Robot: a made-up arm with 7 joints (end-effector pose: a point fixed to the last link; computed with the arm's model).
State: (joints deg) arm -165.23 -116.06 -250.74 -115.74 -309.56 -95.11 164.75
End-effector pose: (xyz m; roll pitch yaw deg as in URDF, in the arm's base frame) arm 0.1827 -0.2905 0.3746 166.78 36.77 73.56
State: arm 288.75 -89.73 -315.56 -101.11 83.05 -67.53 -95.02
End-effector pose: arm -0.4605 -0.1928 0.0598 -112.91 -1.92 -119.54
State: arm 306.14 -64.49 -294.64 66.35 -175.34 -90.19 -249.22
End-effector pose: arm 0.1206 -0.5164 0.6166 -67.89 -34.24 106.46
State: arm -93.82 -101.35 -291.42 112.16 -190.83 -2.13 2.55
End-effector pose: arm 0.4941 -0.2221 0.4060 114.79 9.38 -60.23
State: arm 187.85 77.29 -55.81 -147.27 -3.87 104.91 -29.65
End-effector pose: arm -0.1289 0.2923 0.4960 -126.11 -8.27 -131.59
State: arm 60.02 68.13 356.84 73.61 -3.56 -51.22 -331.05
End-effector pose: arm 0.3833 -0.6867 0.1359 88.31 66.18 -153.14
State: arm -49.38 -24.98 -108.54 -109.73 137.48 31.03 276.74
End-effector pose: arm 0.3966 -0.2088 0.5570 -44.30 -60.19 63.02
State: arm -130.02 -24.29 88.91 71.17 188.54 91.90 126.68
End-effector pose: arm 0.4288 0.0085 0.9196 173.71 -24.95 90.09
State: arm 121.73 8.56 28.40 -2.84 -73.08 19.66 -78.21
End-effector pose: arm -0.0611 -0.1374 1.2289 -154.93 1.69 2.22
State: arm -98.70 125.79 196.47 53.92 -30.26 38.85 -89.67
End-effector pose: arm -0.1998 0.7765 0.2543 145.95 15.50 27.02
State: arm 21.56 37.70 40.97 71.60 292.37 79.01 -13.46
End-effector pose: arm 0.5060 -0.4112 0.4491 -41.34 -11.85 101.50
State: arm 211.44 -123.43 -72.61 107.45 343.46 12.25 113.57
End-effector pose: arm 0.0063 -0.5409 0.2752 -133.43 -50.47 -14.44
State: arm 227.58 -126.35 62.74 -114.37 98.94 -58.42 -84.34
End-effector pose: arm -0.2094 -0.3911 0.0506 -146.05 56.07 -84.01
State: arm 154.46 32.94 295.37 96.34 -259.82 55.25 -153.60
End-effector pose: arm -0.2842 -0.5297 0.4465 -58.50 27.20 -37.09
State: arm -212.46 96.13 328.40 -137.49 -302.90 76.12 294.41
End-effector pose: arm -0.3268 0.1544 0.4876 -91.42 -23.89 -136.42
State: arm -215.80 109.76 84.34 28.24 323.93 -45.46 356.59
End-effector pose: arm -0.8113 -0.3614 0.0307 98.04 39.25 138.62
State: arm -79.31 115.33 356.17 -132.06 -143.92 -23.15 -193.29
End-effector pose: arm 0.1391 0.2610 0.6087 -164.97 8.07 58.00
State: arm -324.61 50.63 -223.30 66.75 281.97 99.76 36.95
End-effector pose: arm 0.0590 -0.4676 0.7585 15.63 42.06 98.85
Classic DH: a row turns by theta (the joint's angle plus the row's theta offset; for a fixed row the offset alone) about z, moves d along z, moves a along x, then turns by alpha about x. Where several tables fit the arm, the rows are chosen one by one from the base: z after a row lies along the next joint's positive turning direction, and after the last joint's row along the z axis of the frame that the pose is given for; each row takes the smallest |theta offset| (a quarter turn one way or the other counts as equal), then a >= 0, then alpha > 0; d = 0 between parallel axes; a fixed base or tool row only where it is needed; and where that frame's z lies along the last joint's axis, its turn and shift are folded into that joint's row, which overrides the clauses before.
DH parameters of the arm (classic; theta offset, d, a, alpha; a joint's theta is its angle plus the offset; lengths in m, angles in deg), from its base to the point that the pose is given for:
base (fixed): 0 0 0 180
joint 1: 0 -0.283 0 90
joint 2: 0 -0.0158 0 -90
joint 3: 0 -0.4316 0 90
joint 4: 0 -0.0115 0 -90
joint 5: 0 -0.3898 0 90
joint 6: 0 -0.0005 0 -90
joint 7: 0 -0.1445 0 0

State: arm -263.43 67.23 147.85 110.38 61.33 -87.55 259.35
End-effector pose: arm -0.3472 -0.1866 0.6743 77.29 62.85 103.14
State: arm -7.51 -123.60 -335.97 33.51 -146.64 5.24 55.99
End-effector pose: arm -0.8533 -0.2493 0.0107 84.16 -19.39 108.24
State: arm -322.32 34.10 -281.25 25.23 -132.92 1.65 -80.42
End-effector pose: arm 0.2842 -0.5209 1.0212 -161.73 -42.56 82.62
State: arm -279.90 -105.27 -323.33 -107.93 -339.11 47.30 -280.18
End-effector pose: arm 0.1930 0.2875 -0.2273 -5.90 20.64 -152.02
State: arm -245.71 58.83 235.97 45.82 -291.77 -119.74 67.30
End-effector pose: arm -0.1203 -0.4792 0.8065 -103.73 -8.87 -128.63
